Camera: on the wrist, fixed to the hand. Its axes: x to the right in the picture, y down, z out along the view.
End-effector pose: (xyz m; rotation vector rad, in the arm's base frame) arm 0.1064 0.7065 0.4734 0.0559 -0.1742 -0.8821
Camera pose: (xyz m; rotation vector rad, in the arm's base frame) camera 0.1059 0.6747 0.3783 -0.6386 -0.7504 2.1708
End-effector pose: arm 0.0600 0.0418 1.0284 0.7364 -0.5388 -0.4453
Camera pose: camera 0.1199 0.0617 0.9505 -1.0155 -1.7454 2.0670
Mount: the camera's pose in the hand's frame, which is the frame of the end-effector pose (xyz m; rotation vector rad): 0.0120 -0.0320 -0.0943 0.1191 0.9846 -2.9602
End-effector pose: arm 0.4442 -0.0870 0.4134 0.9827 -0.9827 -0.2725
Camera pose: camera 0.5332 -0.0581 0.3772 1.5595 2.0498 -1.7498
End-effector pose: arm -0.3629 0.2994 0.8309 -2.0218 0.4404 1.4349
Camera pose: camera -0.2713 0.2633 0.8500 -0.7873 -1.4683 -1.2921
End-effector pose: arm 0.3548 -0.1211 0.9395 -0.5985 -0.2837 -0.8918
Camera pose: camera 0.3355 -0.2005 0.8813 -0.7570 0.0492 2.3279
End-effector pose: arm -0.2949 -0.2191 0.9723 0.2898 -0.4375 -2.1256
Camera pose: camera -0.2910 -0.2313 0.8728 -0.9989 -0.4817 0.8683
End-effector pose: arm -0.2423 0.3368 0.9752 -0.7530 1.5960 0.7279
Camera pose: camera -0.2737 0.2415 0.9747 -2.1491 -0.3088 -1.9906
